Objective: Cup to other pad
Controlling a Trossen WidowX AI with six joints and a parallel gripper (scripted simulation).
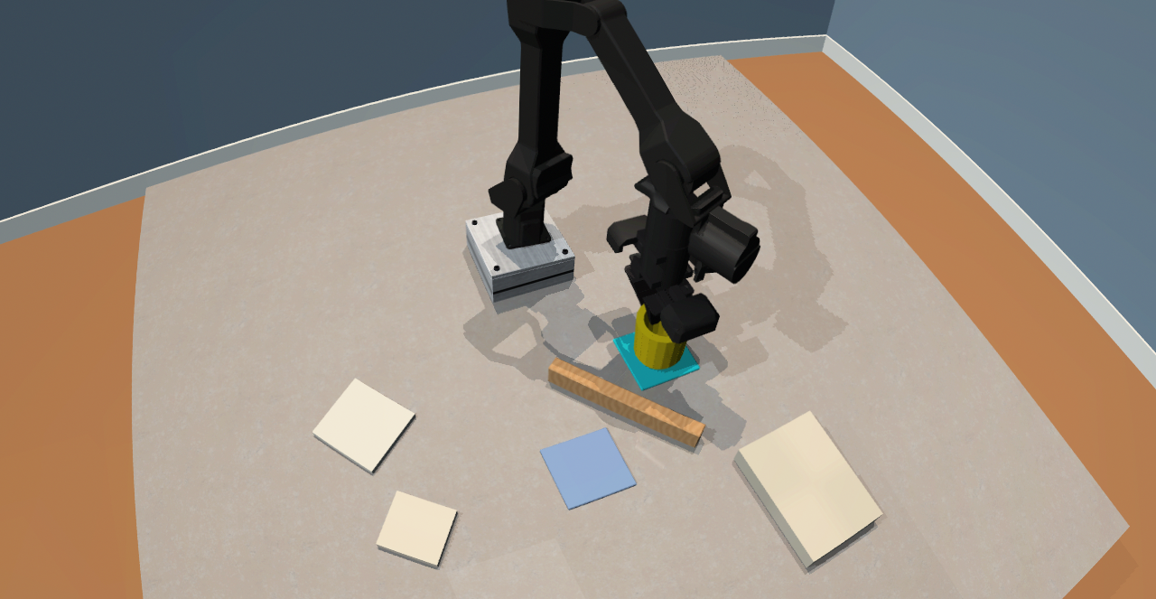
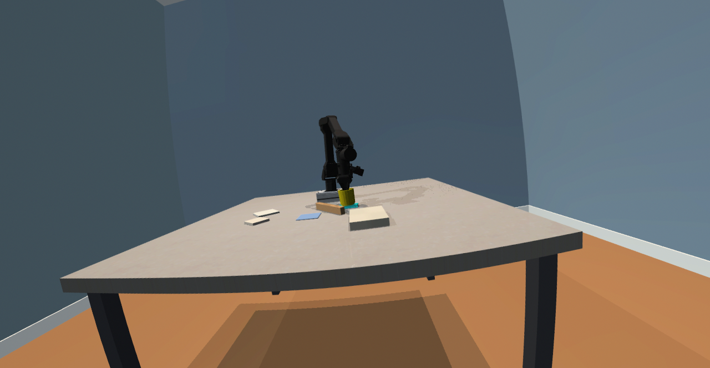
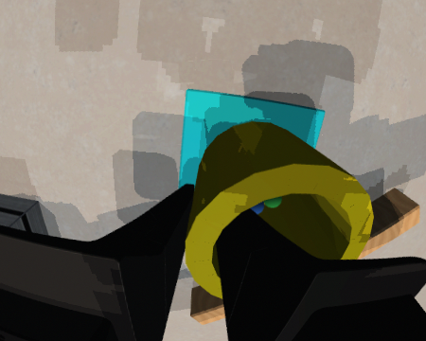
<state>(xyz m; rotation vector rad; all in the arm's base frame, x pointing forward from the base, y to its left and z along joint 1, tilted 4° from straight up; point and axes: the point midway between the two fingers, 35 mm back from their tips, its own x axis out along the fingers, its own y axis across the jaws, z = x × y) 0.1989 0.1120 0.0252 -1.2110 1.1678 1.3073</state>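
Right now the cyan pad is 3 cm ahead of my gripper tip and 5 cm below it. Round my gripper tip: yellow cup (2 cm ahead); blue pad (16 cm ahead, 14 cm to the right, 5 cm below).
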